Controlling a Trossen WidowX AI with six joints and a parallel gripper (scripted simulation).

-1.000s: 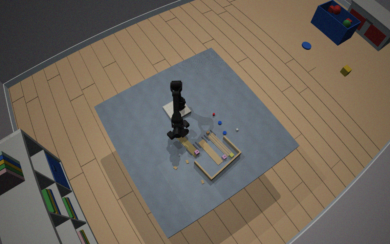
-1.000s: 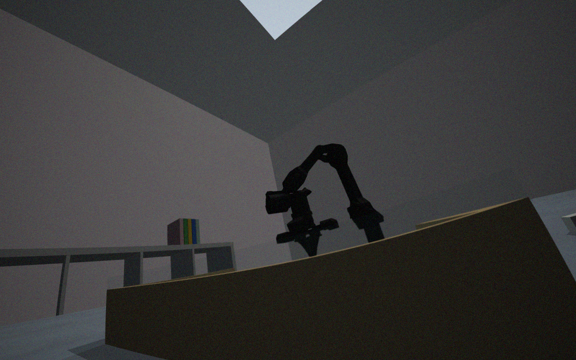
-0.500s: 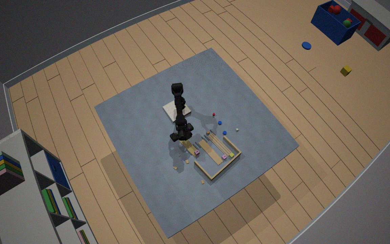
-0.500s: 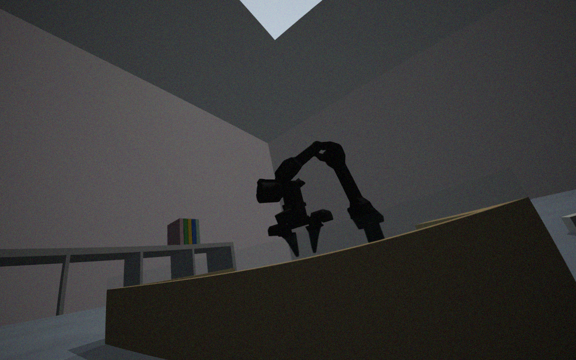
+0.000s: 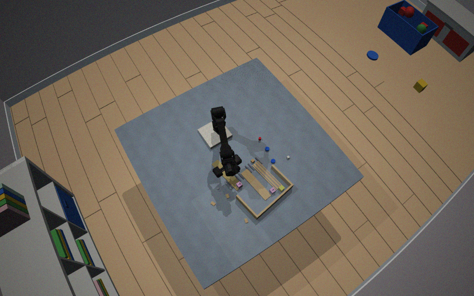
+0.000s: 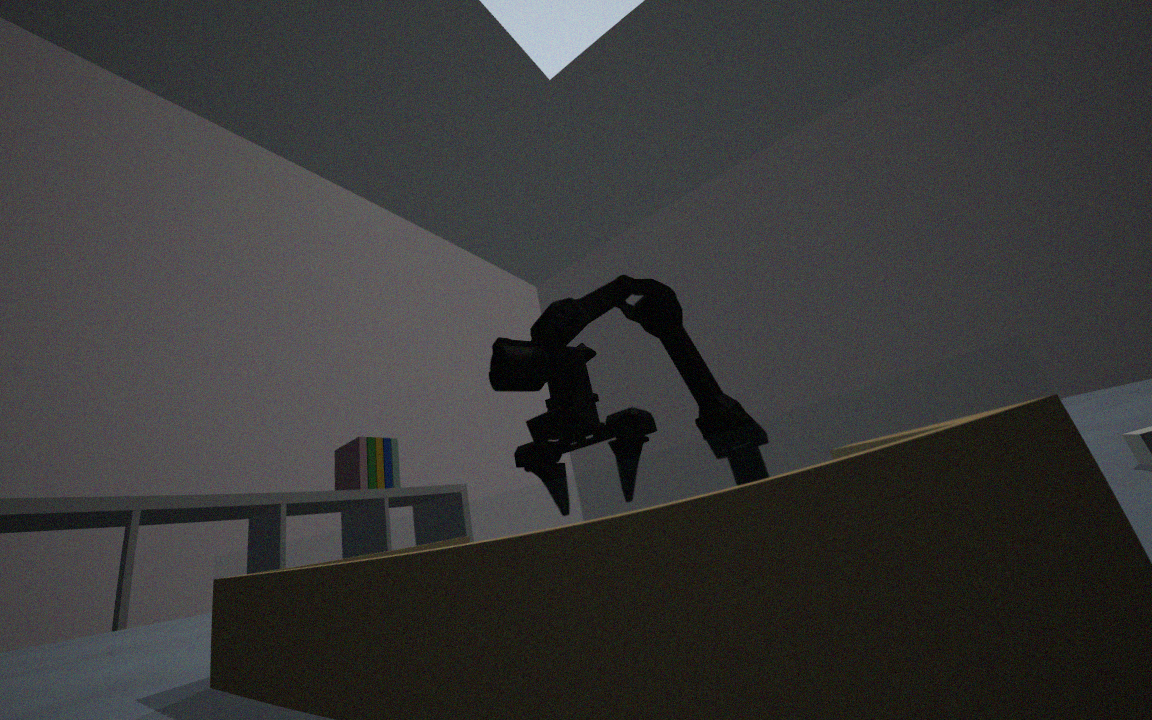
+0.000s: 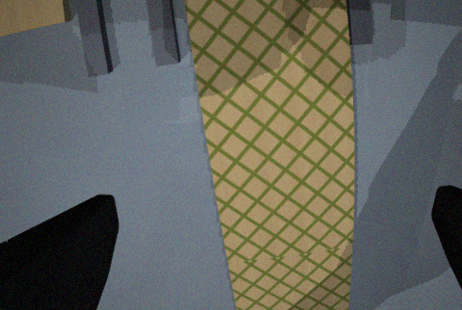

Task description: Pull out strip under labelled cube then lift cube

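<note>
My gripper tip is now 1 cm to the left of the strip and 5 cm above it. Also, from my gripper tip: red piece: 4 cm behind, 34 cm to the left, 4 cm below.
</note>
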